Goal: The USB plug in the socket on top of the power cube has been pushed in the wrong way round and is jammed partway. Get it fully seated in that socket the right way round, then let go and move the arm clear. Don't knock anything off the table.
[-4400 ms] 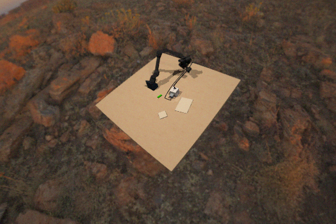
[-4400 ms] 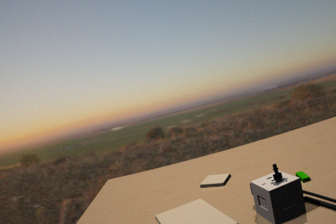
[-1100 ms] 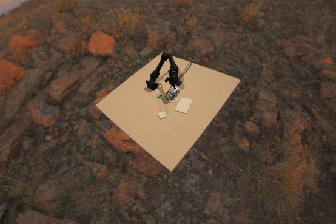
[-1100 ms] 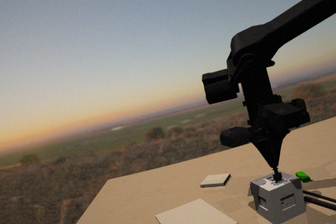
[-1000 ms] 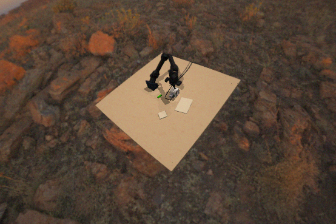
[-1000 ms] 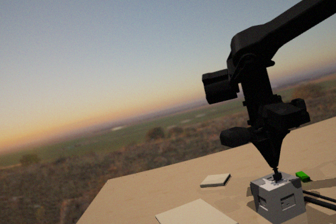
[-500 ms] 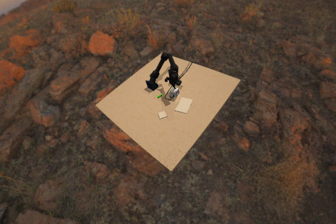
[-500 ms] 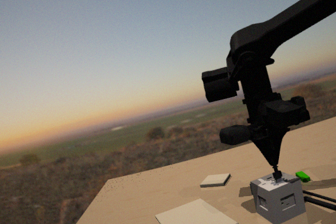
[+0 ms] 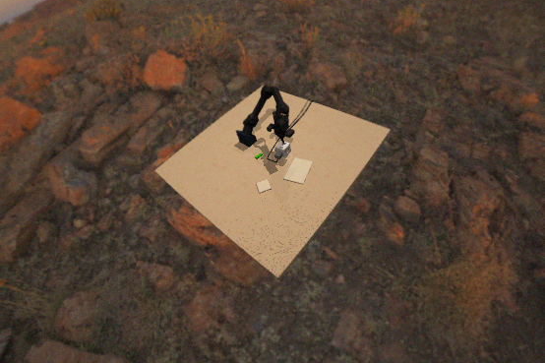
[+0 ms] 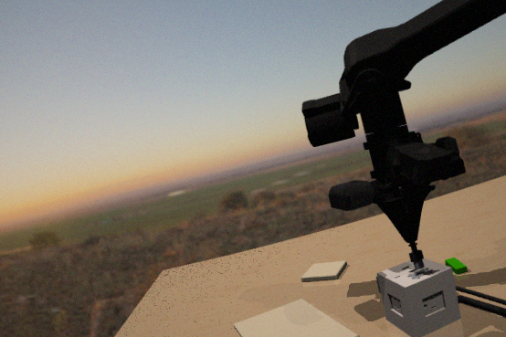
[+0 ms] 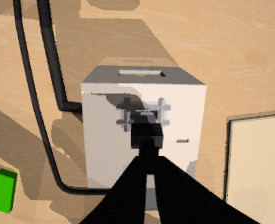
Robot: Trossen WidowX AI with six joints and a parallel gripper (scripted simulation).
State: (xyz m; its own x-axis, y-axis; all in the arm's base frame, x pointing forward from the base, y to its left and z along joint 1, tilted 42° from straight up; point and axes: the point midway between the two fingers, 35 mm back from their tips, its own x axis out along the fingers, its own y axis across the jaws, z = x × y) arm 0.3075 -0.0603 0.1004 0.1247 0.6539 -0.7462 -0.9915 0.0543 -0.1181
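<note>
Right now my gripper tip is 10 mm to the right of the USB socket and 50 mm above it. From my gripper tip the other things lie so: white plate 180 mm ahead, 110 mm to the right, 120 mm below; black USB plug 20 mm below; green block 140 mm behind, 120 mm to the right, 120 mm below.
</note>
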